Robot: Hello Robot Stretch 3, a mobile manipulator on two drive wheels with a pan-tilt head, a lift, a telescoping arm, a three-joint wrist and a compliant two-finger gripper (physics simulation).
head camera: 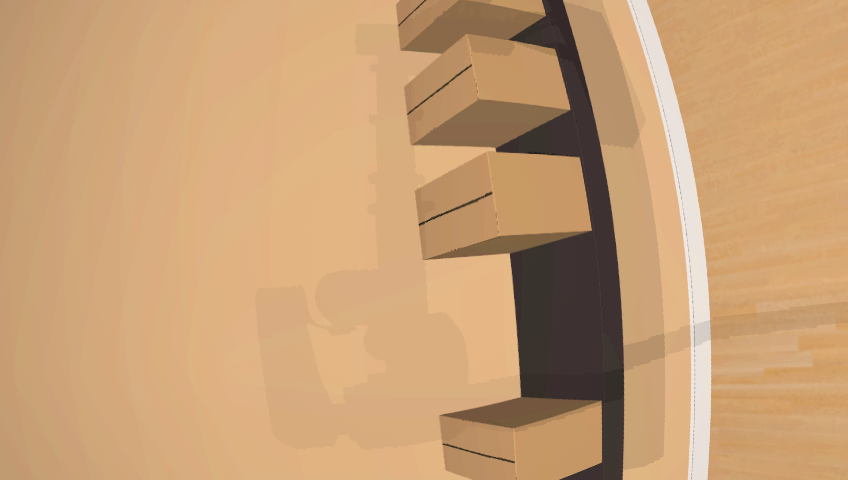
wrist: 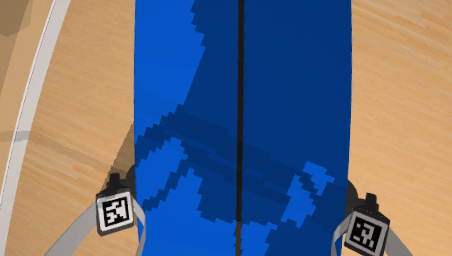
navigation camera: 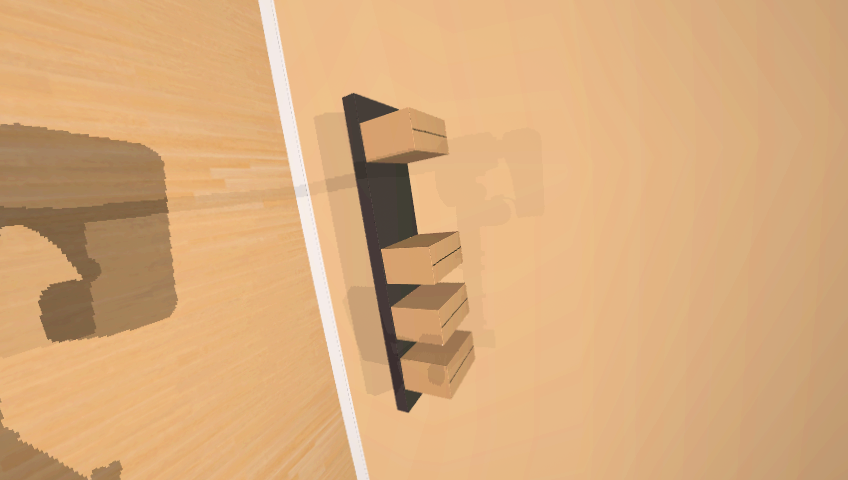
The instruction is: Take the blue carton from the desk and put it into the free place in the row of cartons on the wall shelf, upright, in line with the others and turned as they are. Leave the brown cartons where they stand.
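Frame: origin at the robot's base, x ahead, y left, z up, level; metres.
Where they show: gripper, between the fingertips: point(wrist: 239, 188).
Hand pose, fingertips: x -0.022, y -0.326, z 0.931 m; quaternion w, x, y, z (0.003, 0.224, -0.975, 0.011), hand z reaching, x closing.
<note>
Each offset is from my fingertips to the top centre of the thing. Level surfaces: height alone.
The blue carton @(0.010 m ahead, 0.019 m right, 0.048 m up) point(wrist: 290, 75) fills the middle of the wrist view, a dark seam running down its face. My gripper point(wrist: 239, 188) is shut on it, one finger at each side. Neither shows in the head or navigation views. The dark wall shelf @(0.264 m down) point(head camera: 559, 309) point(navigation camera: 389, 202) appears sideways. Three brown cartons stand close together: one nearest the gap point(head camera: 541, 190) point(navigation camera: 407, 265), a middle one @(0.960 m ahead, 0.102 m left, 0.084 m down) point(head camera: 523, 74) point(navigation camera: 415, 324) and an outer one @(0.988 m ahead, 0.093 m right, 0.084 m down) point(head camera: 476, 20) point(navigation camera: 425, 377). Another brown carton @(0.877 m ahead, 0.697 m left, 0.084 m down) point(head camera: 556, 437) point(navigation camera: 386, 140) stands apart. The free place lies between it and the three.
The wall point(head camera: 178, 237) point(navigation camera: 654, 237) behind the shelf carries shadows of the robot. A white baseboard point(head camera: 701, 344) point(navigation camera: 320, 237) point(wrist: 31, 100) runs between the wall and the wooden floor @(0.931 m down) point(head camera: 785, 178) point(navigation camera: 226, 89) point(wrist: 405, 100). In the wrist view the baseboard is left of the carton.
</note>
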